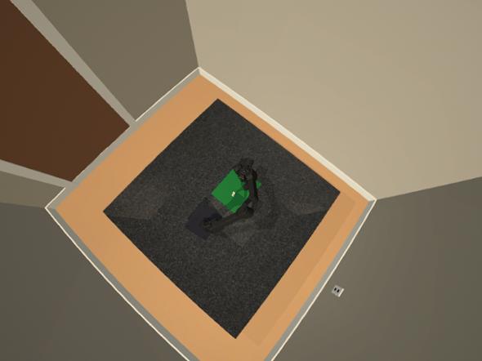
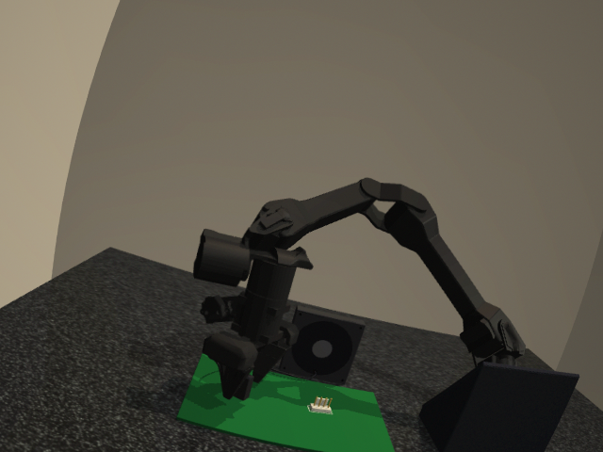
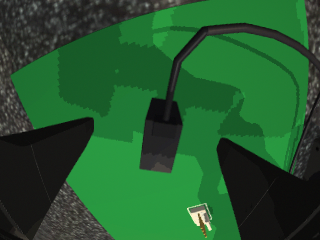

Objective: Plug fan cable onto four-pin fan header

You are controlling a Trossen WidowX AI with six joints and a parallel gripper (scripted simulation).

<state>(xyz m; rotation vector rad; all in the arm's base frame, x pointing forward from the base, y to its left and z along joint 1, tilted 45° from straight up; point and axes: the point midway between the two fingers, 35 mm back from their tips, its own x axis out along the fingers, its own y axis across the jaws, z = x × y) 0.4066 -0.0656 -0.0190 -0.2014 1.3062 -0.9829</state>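
My gripper tip is 120 mm past the cream four-pin header, 10 mm to the left of it and 20 mm above it. The rest, counted from my gripper tip: black fan plug 10 mm above; then green board 80 mm behind, 30 mm below; then black fan 130 mm behind, 150 mm to the right, 40 mm above.
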